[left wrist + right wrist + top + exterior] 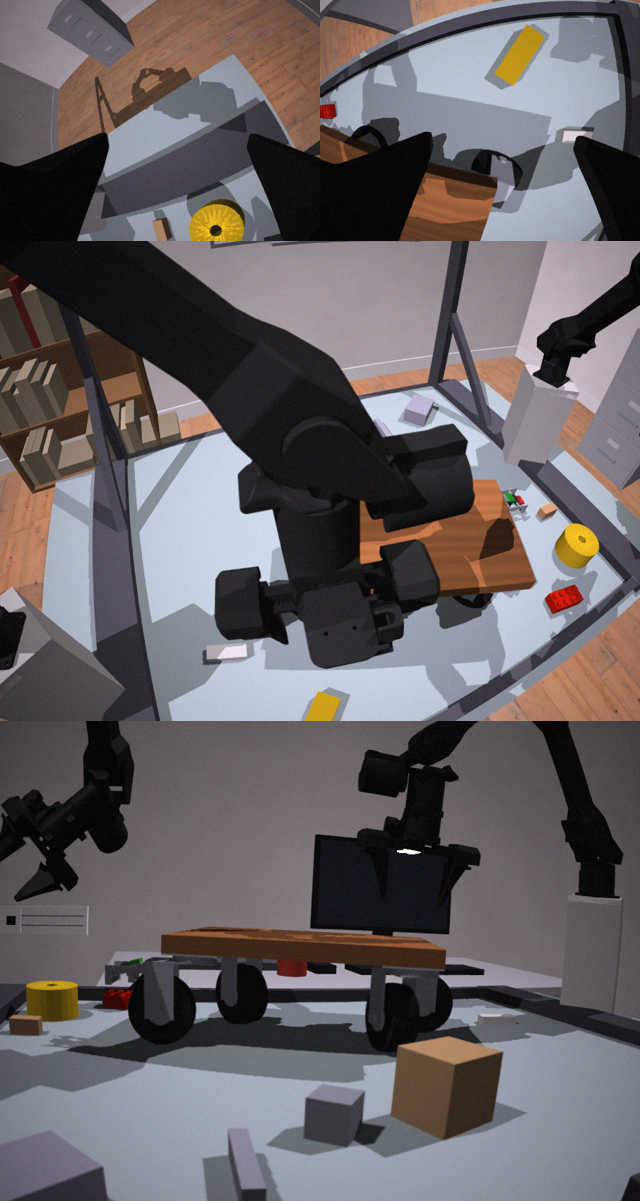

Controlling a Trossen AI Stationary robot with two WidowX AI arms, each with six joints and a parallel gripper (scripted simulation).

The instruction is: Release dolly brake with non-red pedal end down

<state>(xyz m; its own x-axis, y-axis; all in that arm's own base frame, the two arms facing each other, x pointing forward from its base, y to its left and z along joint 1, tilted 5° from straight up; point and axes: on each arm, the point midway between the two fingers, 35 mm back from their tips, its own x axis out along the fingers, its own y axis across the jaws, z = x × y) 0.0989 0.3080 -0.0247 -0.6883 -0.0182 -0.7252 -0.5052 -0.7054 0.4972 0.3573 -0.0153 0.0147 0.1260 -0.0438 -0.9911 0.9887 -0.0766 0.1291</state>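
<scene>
My left hand is 200 mm past the brake pedal, 150 mm to the left of it and 120 mm above it. The rest, counted from my left hand: red brick: 190 mm below, 170 mm to the right, 10 mm behind; then yellow cylinder: 180 mm below, 60 mm to the right, 60 mm behind; then tan cube: 510 mm behind, 340 mm to the right, 180 mm below.
</scene>
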